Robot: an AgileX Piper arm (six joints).
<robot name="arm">
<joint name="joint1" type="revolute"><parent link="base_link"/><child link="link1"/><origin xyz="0 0 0.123" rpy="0 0 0"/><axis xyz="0 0 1"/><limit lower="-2.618" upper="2.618"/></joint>
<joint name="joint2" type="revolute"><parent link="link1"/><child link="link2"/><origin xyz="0 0 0" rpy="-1.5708 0 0"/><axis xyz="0 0 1"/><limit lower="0" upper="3.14"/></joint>
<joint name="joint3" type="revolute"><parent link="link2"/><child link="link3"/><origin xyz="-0.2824 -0.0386 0" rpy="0 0 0"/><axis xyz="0 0 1"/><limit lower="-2.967" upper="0"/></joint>
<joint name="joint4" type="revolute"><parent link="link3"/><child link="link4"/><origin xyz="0.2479 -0.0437 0" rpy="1.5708 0 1.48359"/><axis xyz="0 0 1"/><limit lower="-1.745" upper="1.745"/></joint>
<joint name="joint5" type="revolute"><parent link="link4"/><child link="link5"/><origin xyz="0 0 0" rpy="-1.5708 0 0"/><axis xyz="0 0 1"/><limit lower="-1.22" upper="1.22"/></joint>
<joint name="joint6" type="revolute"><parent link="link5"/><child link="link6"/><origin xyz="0 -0.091 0" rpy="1.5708 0 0"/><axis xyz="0 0 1"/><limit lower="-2.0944" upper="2.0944"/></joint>
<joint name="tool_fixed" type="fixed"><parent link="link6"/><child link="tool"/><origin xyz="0 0 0" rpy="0 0 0"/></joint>
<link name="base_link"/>
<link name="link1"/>
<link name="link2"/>
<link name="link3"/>
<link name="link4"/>
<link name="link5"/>
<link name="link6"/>
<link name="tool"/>
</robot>
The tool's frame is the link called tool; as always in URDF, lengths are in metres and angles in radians.
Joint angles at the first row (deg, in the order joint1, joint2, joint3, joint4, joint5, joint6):
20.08 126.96 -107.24 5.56 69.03 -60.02
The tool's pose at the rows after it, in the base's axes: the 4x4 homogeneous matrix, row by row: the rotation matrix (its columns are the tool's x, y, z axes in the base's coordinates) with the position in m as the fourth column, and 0 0 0 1 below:
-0.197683 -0.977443 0.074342 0.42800; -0.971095 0.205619 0.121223 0.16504; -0.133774 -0.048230 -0.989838 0.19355; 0 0 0 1
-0.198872 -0.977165 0.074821 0.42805; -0.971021 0.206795 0.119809 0.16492; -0.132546 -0.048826 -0.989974 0.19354; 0 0 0 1
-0.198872 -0.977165 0.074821 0.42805; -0.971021 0.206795 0.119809 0.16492; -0.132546 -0.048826 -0.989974 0.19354; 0 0 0 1
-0.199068 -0.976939 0.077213 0.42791; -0.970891 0.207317 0.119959 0.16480; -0.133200 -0.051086 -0.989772 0.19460; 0 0 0 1
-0.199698 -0.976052 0.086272 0.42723; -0.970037 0.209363 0.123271 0.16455; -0.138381 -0.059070 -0.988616 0.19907; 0 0 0 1
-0.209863 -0.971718 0.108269 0.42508; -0.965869 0.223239 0.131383 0.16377; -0.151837 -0.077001 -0.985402 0.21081; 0 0 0 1
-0.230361 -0.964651 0.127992 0.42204; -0.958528 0.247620 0.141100 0.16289; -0.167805 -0.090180 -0.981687 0.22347; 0 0 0 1
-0.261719 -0.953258 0.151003 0.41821; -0.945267 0.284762 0.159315 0.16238; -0.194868 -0.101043 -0.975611 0.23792; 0 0 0 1
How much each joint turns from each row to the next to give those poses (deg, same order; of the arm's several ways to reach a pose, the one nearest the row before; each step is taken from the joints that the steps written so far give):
0.00 -0.09 0.00 -0.13 0.00 0.13
0.00 0.01 -0.01 -0.09 0.00 0.10
0.00 0.00 0.00 0.00 0.00 0.00
0.00 -0.14 0.01 -0.05 0.00 0.04
0.00 -0.56 0.00 0.00 0.00 0.11
0.00 -1.47 0.00 0.00 0.11 0.80
0.00 -1.61 -0.01 0.14 0.34 1.41
0.00 -1.84 0.01 0.55 0.21 2.05

